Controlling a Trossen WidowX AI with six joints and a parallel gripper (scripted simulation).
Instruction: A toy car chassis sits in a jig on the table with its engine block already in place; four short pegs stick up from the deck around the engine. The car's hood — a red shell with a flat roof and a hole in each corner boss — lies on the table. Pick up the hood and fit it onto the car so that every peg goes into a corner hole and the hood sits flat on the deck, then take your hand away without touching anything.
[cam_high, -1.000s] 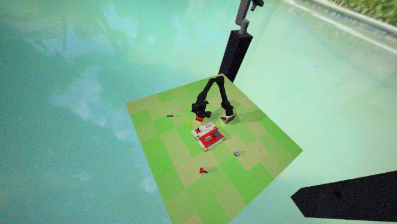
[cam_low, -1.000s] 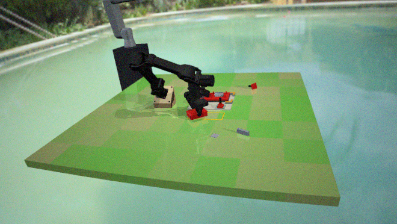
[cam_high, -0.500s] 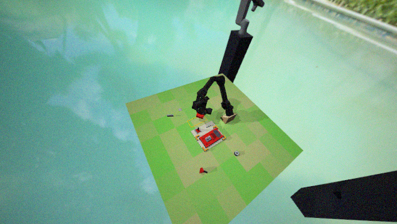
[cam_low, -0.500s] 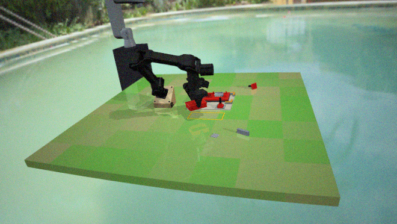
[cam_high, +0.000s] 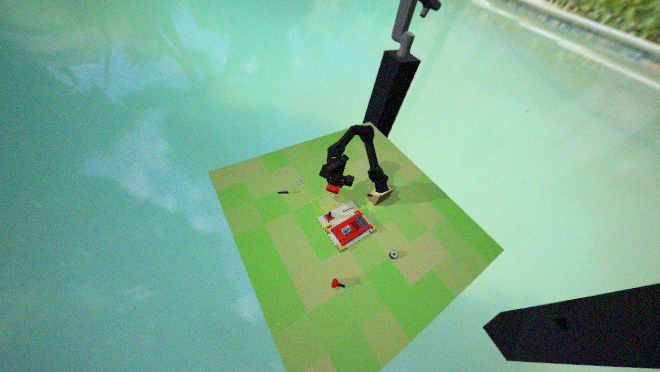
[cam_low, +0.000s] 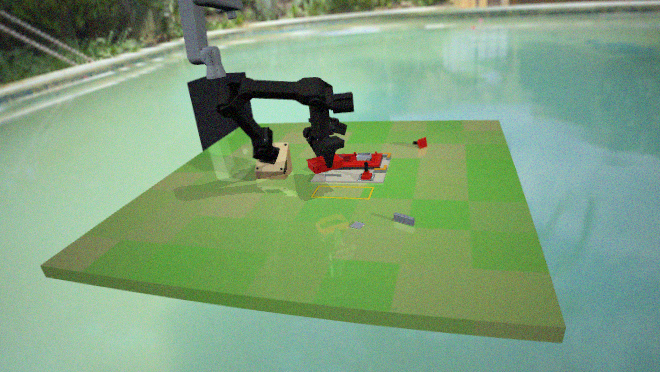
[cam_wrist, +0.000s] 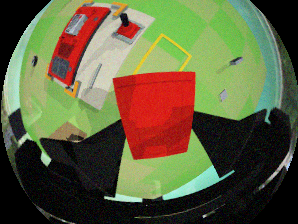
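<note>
Now: the grey engine block 4 cm ahead of my gripper tip, 26 cm to the left of it and 8 cm below it. Round my gripper tip: red hood (1 cm above); grey chip (15 cm ahead, 17 cm to the right, 10 cm below); grey wheel (13 cm behind, 46 cm to the left, 10 cm below).
</note>
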